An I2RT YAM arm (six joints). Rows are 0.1 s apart.
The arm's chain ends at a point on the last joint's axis. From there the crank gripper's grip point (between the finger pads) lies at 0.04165 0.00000 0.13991 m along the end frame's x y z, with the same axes.
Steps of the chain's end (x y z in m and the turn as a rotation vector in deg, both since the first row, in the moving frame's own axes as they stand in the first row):
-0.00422, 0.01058, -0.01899, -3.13, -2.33, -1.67
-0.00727, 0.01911, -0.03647, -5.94, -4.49, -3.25
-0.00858, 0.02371, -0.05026, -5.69, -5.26, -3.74
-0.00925, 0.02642, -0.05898, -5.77, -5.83, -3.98
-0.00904, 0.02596, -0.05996, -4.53, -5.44, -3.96
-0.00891, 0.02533, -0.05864, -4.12, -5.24, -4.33
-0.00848, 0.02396, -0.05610, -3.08, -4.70, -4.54
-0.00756, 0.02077, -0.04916, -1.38, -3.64, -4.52
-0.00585, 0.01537, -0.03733, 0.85, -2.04, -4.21
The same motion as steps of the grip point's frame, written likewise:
-0.00985, 0.01713, -0.01759, -3.13, -2.33, -1.67
-0.01798, 0.03169, -0.03427, -5.94, -4.49, -3.25
-0.02119, 0.03545, -0.04759, -5.69, -5.26, -3.74
-0.02325, 0.03828, -0.05605, -5.77, -5.83, -3.98
-0.02218, 0.03473, -0.05697, -4.53, -5.44, -3.96
-0.02158, 0.03284, -0.05568, -4.12, -5.24, -4.33
-0.01990, 0.02872, -0.05328, -3.08, -4.70, -4.54
-0.01651, 0.02124, -0.04680, -1.38, -3.64, -4.52
-0.01104, 0.01041, -0.03598, 0.85, -2.04, -4.21

